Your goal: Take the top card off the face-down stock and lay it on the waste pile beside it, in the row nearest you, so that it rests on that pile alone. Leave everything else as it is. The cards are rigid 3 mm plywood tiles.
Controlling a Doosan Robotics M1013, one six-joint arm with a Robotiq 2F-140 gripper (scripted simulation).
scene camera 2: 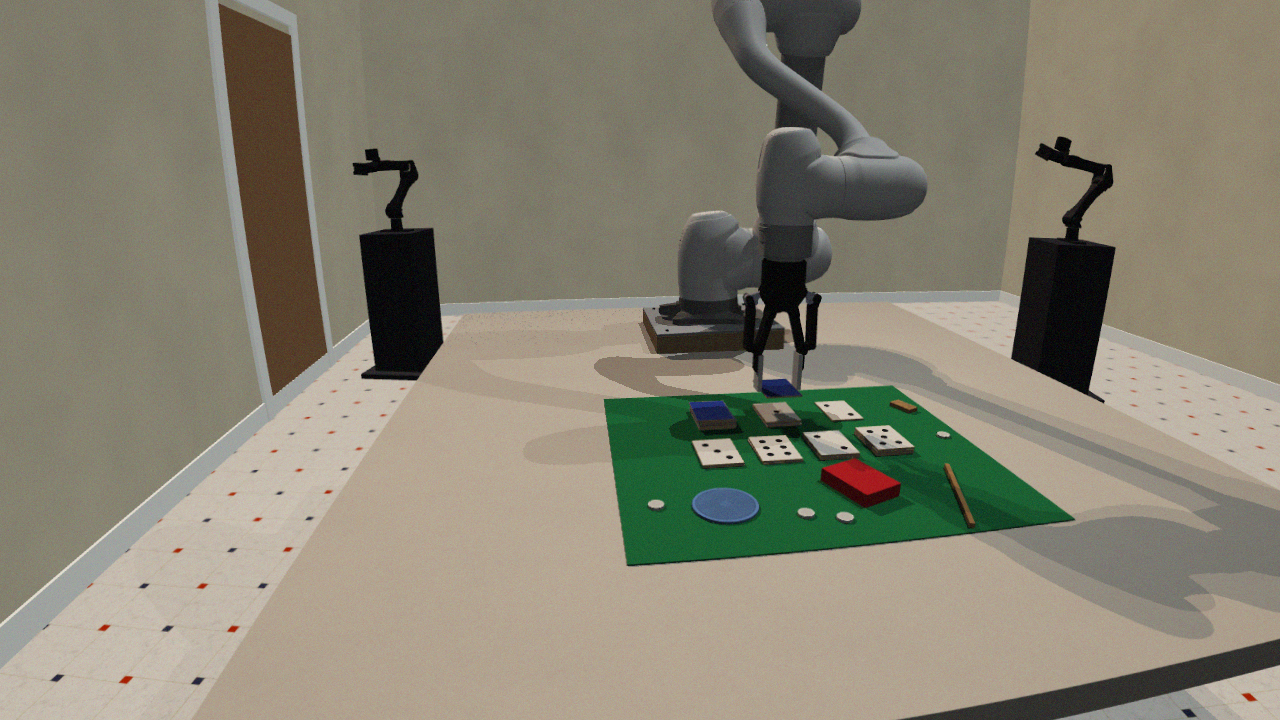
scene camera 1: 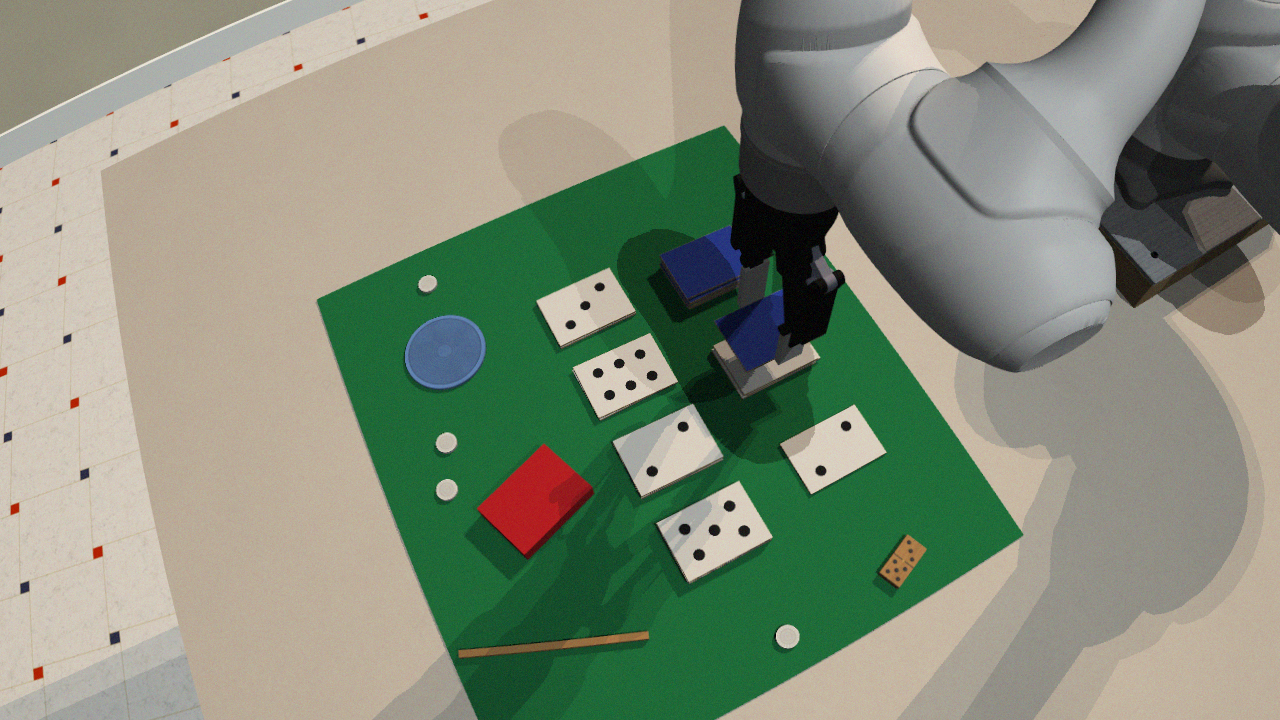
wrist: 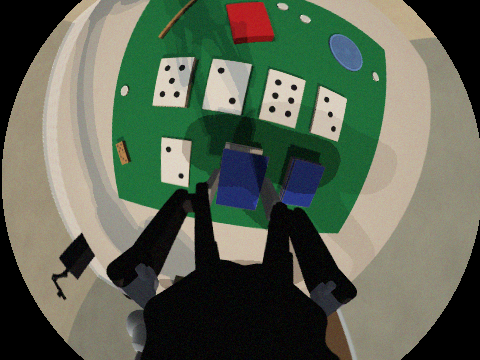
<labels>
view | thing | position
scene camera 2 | my gripper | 776,388
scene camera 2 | red box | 863,484
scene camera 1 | my gripper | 768,328
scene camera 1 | wooden stick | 638,636
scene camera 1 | red box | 544,492
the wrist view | my gripper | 240,181
</labels>
